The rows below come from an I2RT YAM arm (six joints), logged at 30 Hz.
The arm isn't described. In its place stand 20 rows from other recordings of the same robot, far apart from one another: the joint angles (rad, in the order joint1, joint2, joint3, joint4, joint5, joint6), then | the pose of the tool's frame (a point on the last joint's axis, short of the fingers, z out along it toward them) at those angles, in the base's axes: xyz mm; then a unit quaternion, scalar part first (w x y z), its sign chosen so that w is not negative.
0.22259, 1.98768, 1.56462, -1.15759, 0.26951, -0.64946 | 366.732 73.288 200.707 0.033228 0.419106 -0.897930 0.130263
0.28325, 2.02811, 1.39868, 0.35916, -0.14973, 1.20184 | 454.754 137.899 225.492 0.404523 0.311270 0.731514 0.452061
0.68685, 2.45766, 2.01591, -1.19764, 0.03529, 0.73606 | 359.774 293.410 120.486 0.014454 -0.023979 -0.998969 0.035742
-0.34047, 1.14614, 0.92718, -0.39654, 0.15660, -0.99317 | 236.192 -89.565 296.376 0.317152 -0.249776 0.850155 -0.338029
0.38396, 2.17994, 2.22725, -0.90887, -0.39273, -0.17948 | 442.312 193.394 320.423 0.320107 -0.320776 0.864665 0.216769
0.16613, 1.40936, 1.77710, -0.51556, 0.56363, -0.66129 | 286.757 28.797 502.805 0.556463 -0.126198 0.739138 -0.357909
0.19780, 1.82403, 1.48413, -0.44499, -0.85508, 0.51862 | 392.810 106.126 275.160 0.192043 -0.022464 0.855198 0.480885
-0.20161, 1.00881, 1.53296, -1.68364, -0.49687, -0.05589 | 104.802 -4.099 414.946 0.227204 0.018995 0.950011 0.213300
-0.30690, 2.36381, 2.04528, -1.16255, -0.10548, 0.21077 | 448.562 -138.223 170.043 0.047259 0.253056 0.964979 0.050450
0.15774, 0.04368, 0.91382, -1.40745, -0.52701, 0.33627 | -43.948 11.140 297.371 0.407151 -0.053340 0.847552 0.336211
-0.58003, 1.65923, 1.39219, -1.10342, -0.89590, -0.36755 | 278.394 -149.176 275.375 0.276831 0.052031 0.896355 0.342352
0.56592, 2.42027, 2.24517, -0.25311, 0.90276, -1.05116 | 485.425 275.247 264.358 0.384159 -0.384610 0.693315 -0.473088
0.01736, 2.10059, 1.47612, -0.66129, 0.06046, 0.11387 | 418.030 5.107 141.628 0.143628 0.052014 0.988050 -0.020546
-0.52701, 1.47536, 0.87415, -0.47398, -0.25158, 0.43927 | 248.548 -134.379 191.771 0.248437 0.419563 0.866003 0.110837
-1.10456, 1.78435, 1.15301, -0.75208, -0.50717, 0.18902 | 163.214 -285.861 172.055 0.191623 0.562068 0.783257 0.184036
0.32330, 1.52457, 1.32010, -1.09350, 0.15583, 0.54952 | 276.063 86.670 281.092 0.155466 0.121999 0.980198 -0.012578
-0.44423, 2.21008, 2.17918, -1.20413, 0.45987, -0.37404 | 407.784 -211.587 277.782 0.059876 0.071744 0.958065 -0.270887
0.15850, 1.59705, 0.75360, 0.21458, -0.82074, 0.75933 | 306.064 75.299 176.500 0.215538 0.068893 0.834114 0.503042
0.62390, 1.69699, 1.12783, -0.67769, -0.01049, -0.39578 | 265.035 191.236 190.010 0.159627 -0.482381 0.860974 0.023497
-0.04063, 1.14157, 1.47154, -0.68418, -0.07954, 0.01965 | 225.092 -6.319 451.724 0.571327 0.001999 0.820288 0.026636
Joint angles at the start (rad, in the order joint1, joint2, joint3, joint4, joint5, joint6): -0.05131, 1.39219, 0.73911, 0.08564, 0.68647, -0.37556
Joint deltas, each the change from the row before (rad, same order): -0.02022, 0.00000, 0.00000, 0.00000, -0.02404, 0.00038; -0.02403, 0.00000, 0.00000, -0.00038, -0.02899, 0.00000; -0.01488, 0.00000, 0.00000, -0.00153, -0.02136, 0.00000; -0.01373, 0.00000, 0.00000, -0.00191, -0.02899, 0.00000; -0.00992, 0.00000, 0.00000, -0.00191, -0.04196, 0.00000; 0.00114, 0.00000, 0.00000, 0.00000, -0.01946, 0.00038; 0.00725, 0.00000, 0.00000, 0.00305, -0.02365, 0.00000; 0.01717, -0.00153, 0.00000, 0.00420, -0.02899, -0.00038; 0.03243, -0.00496, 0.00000, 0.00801, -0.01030, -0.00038; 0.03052, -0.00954, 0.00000, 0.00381, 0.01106, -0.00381; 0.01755, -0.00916, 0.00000, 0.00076, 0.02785, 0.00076; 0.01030, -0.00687, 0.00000, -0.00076, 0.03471, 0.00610; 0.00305, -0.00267, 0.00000, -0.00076, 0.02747, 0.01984; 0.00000, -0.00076, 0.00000, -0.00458, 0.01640, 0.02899; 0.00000, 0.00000, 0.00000, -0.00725, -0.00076, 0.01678; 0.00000, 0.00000, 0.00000, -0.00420, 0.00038, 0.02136
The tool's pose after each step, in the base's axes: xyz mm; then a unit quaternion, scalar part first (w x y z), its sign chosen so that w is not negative. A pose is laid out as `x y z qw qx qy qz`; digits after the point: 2 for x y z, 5 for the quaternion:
287.91 -42.58 217.22 0.38031 0.02919 0.84324 -0.37877
287.38 -48.71 216.86 0.38054 0.03215 0.84599 -0.37210
286.98 -52.40 216.49 0.38078 0.03297 0.84825 -0.36660
286.72 -55.54 216.01 0.38243 0.03143 0.85129 -0.35787
286.88 -57.20 215.41 0.38699 0.02517 0.85544 -0.34326
287.31 -56.32 215.22 0.39051 0.02012 0.85713 -0.33529
288.32 -53.57 215.26 0.39689 0.01167 0.85846 -0.32464
289.78 -47.76 215.80 0.40663 -0.00220 0.85940 -0.30998
291.28 -38.02 217.79 0.41862 -0.01711 0.85707 -0.29981
291.34 -29.42 220.82 0.42668 -0.02718 0.85308 -0.29910
290.43 -25.14 223.62 0.42963 -0.02580 0.84896 -0.30661
289.33 -23.20 225.71 0.42973 -0.01774 0.84529 -0.31703
288.60 -23.14 226.61 0.43022 -0.00327 0.84294 -0.32303
288.00 -23.63 226.56 0.43097 0.01255 0.84238 -0.32328
287.63 -23.60 225.90 0.43071 0.01828 0.84389 -0.31937
287.41 -23.61 225.53 0.43227 0.02674 0.84454 -0.31494

